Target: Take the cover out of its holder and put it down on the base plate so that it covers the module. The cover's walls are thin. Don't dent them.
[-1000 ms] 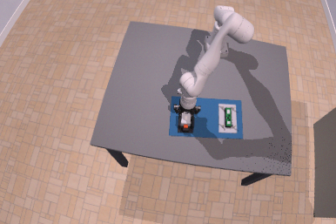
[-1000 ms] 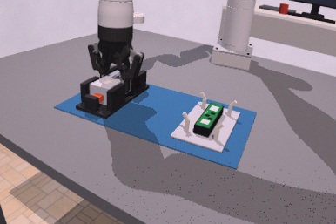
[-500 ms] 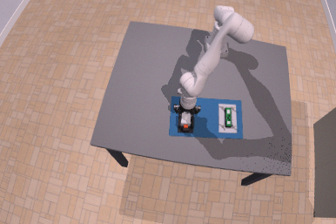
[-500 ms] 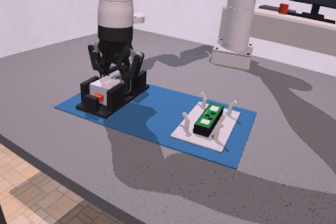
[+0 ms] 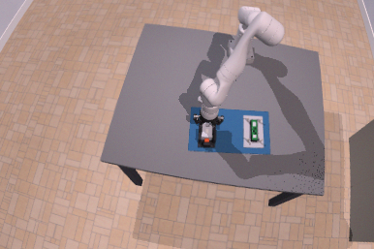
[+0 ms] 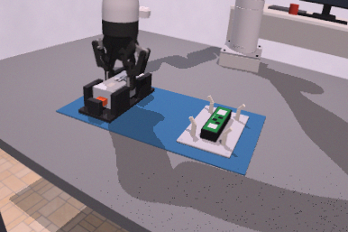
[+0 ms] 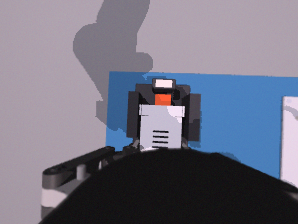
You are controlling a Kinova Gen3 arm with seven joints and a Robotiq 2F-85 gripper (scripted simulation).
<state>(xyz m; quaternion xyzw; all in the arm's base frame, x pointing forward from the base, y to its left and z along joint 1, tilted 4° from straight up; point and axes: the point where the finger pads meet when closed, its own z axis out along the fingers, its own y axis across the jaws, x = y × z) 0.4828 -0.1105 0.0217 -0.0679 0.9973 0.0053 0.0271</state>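
Now: the light grey cover 2 cm below my hand.
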